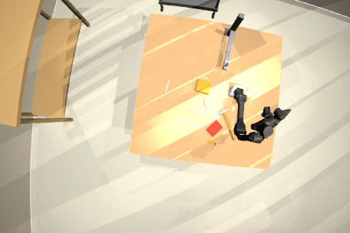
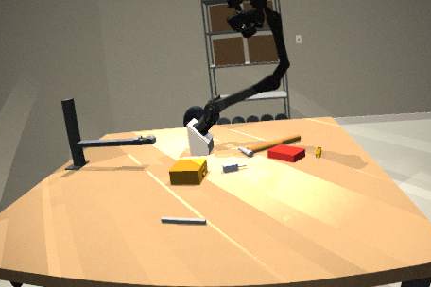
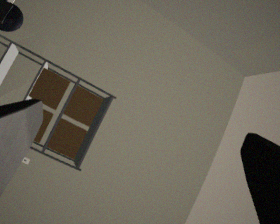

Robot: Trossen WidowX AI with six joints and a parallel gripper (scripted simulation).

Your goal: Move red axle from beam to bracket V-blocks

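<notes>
The grey block lies 540 mm below my gripper tip, 370 mm ahead of it and 40 mm to the left of it. The rest, counted from my gripper tip: yellow beam 530 mm below, 450 mm ahead, 110 mm to the right; then red block 540 mm below, 250 mm ahead, 200 mm to the left; then thin grey bar 740 mm ahead, 550 mm below, 30 mm to the right.
</notes>
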